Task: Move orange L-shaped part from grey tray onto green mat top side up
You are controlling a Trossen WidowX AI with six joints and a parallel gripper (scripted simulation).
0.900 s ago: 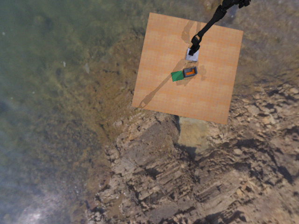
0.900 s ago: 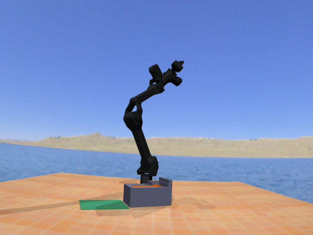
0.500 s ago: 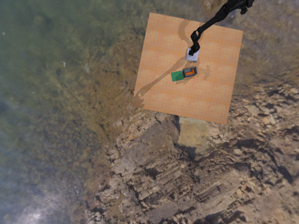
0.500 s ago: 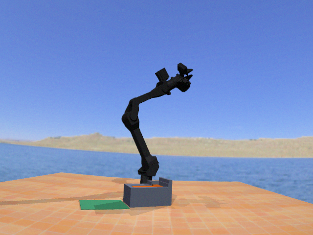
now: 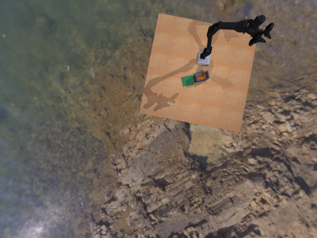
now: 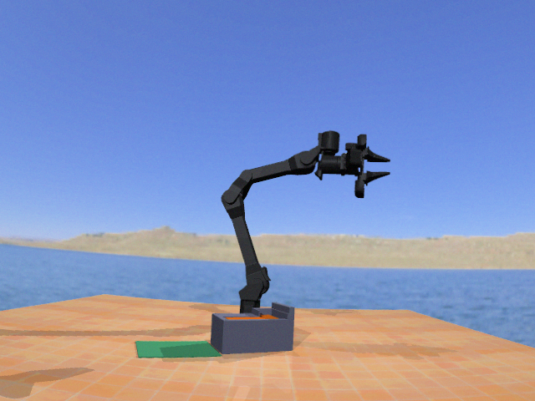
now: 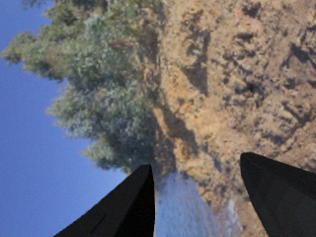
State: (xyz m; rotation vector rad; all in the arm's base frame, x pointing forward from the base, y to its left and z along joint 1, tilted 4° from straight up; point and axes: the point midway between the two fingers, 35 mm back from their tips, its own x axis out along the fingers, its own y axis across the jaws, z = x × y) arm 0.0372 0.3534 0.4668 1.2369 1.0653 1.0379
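My gripper tip is 42 cm above the orange L-shaped part, 35 cm to the left of it and 25 cm short of it. Round my gripper tip: green mat (50 cm to the right, 49 cm below, 32 cm ahead).
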